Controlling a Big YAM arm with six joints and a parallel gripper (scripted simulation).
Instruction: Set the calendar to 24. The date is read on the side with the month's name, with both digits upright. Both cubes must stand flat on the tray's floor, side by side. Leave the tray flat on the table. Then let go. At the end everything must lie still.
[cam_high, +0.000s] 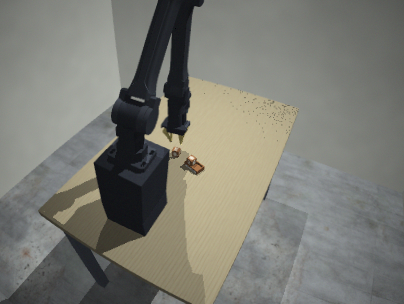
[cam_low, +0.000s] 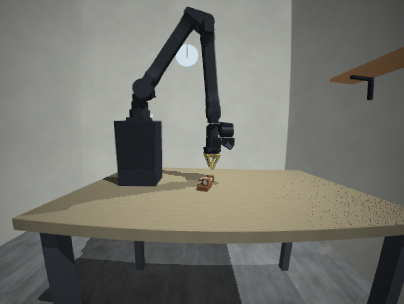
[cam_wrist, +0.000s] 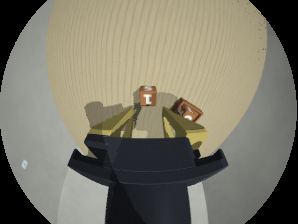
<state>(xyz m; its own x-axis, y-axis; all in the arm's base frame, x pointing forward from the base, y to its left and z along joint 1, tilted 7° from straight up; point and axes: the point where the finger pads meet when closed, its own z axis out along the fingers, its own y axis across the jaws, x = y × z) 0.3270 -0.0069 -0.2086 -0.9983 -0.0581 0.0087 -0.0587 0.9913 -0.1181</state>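
The brown digit cube lies 6 cm below my hand. Also, from my hand: brown tray (10 cm to the right, 6 cm below, 4 cm behind).
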